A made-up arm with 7 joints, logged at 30 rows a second.
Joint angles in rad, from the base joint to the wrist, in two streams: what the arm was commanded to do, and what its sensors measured. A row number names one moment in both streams.
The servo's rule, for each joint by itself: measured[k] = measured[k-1] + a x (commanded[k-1-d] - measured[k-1]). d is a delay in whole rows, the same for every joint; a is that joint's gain. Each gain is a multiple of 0.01, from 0.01 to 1. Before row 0 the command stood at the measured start. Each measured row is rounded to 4 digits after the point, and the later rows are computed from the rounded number. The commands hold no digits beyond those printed.
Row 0, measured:
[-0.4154 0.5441 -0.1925 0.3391 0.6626 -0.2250 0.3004]
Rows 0 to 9, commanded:
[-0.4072 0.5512 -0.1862 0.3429 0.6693 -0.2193 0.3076]
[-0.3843 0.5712 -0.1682 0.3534 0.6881 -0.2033 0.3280]
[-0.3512 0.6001 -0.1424 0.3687 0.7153 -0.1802 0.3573]
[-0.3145 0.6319 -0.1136 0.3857 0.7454 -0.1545 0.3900]
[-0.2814 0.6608 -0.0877 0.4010 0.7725 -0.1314 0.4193]
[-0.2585 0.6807 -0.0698 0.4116 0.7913 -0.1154 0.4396]
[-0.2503 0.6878 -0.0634 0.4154 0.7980 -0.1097 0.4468]
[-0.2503 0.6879 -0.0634 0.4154 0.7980 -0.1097 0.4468]
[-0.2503 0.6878 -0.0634 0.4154 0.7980 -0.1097 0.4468]
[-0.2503 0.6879 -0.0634 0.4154 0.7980 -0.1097 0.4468]
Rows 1 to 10, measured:
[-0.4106 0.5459 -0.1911 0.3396 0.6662 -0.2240 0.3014]
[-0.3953 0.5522 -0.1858 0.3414 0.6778 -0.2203 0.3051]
[-0.3697 0.5642 -0.1758 0.3449 0.6977 -0.2131 0.3124]
[-0.3377 0.5811 -0.1615 0.3502 0.7230 -0.2026 0.3233]
[-0.3050 0.6010 -0.1445 0.3568 0.7492 -0.1898 0.3367]
[-0.2780 0.6209 -0.1273 0.3639 0.7715 -0.1764 0.3511]
[-0.2619 0.6376 -0.1126 0.3706 0.7855 -0.1644 0.3645]
[-0.2552 0.6502 -0.1013 0.3764 0.7921 -0.1546 0.3760]
[-0.2524 0.6596 -0.0926 0.3815 0.7952 -0.1465 0.3859]
[-0.2512 0.6667 -0.0859 0.3859 0.7967 -0.1399 0.3944]
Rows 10 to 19, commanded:
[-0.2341 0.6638 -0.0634 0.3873 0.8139 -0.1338 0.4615]
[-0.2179 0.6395 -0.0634 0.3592 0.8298 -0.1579 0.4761]
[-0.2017 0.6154 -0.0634 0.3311 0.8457 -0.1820 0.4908]
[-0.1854 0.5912 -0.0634 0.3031 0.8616 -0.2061 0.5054]
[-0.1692 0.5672 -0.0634 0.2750 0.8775 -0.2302 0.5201]
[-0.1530 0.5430 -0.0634 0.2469 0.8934 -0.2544 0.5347]
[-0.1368 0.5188 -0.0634 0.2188 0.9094 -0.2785 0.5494]
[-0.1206 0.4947 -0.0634 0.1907 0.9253 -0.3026 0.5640]
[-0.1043 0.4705 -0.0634 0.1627 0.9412 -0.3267 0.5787]
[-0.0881 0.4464 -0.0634 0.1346 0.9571 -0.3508 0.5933]
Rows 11 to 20, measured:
[-0.2413 0.6660 -0.0807 0.3861 0.8058 -0.1388 0.4038]
[-0.2277 0.6594 -0.0767 0.3826 0.8185 -0.1422 0.4139]
[-0.2126 0.6484 -0.0736 0.3759 0.8329 -0.1494 0.4247]
[-0.1968 0.6341 -0.0713 0.3664 0.8481 -0.1596 0.4360]
[-0.1808 0.6174 -0.0695 0.3545 0.8637 -0.1723 0.4478]
[-0.1647 0.5988 -0.0681 0.3405 0.8794 -0.1871 0.4600]
[-0.1485 0.5788 -0.0670 0.3247 0.8953 -0.2036 0.4725]
[-0.1323 0.5578 -0.0662 0.3073 0.9112 -0.2214 0.4853]
[-0.1161 0.5360 -0.0656 0.2885 0.9271 -0.2404 0.4984]
[-0.0999 0.5136 -0.0651 0.2685 0.9430 -0.2603 0.5117]

